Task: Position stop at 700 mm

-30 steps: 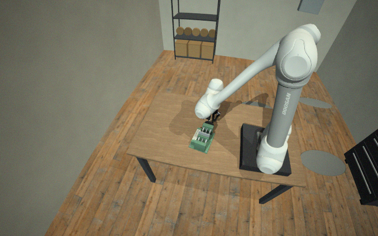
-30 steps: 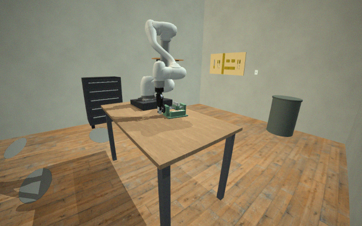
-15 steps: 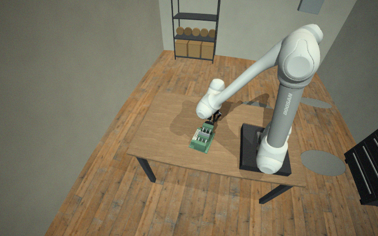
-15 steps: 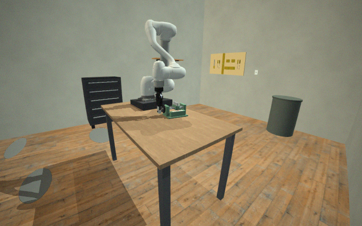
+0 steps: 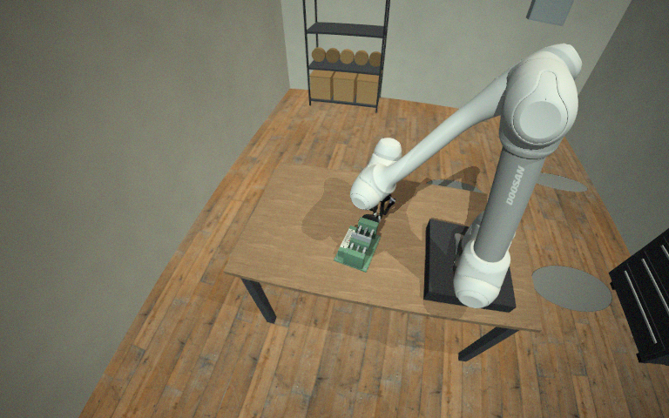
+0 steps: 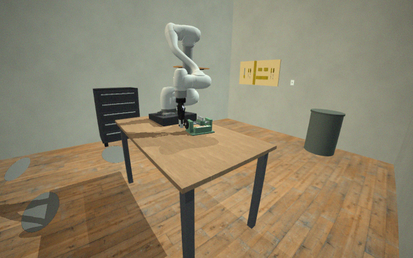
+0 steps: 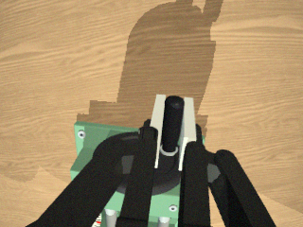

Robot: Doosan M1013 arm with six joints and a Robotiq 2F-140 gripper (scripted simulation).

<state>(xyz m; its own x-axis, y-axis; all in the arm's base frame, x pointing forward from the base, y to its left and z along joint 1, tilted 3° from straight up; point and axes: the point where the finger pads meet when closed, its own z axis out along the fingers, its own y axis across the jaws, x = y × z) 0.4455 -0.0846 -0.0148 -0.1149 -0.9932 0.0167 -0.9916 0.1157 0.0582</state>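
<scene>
My hand is 5 cm short of the green stop fixture, 15 cm to the right of it and 1 cm below it. Also, from my hand: black crank handle (2 cm below).
</scene>
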